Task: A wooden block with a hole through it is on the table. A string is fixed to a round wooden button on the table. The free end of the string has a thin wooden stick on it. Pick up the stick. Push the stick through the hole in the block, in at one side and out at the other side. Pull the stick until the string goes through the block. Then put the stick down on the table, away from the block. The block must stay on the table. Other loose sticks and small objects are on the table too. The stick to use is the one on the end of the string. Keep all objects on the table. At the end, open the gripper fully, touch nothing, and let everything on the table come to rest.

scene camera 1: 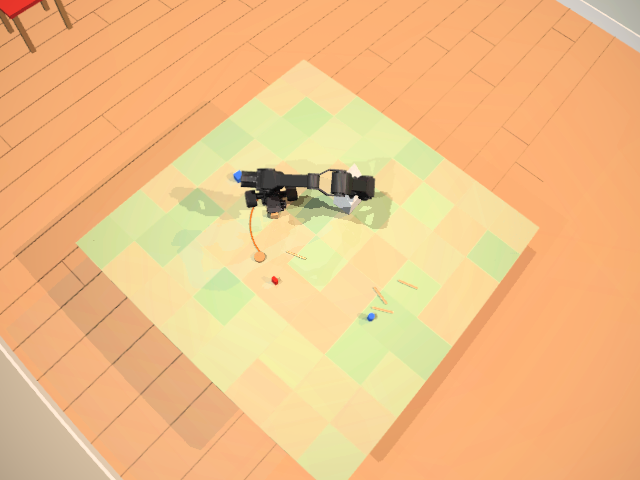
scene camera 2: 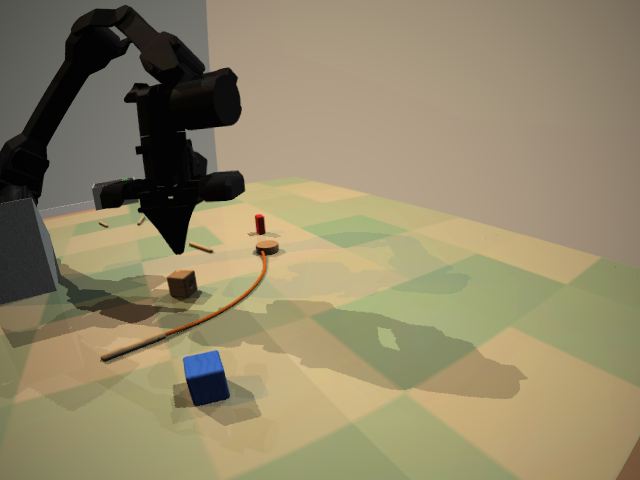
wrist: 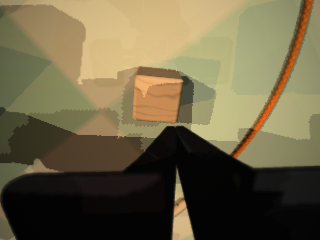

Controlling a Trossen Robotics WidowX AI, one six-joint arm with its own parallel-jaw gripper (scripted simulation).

My gripper shows in scene camera 1 (271,206), in scene camera 2 (179,253) and in the wrist view (174,134).
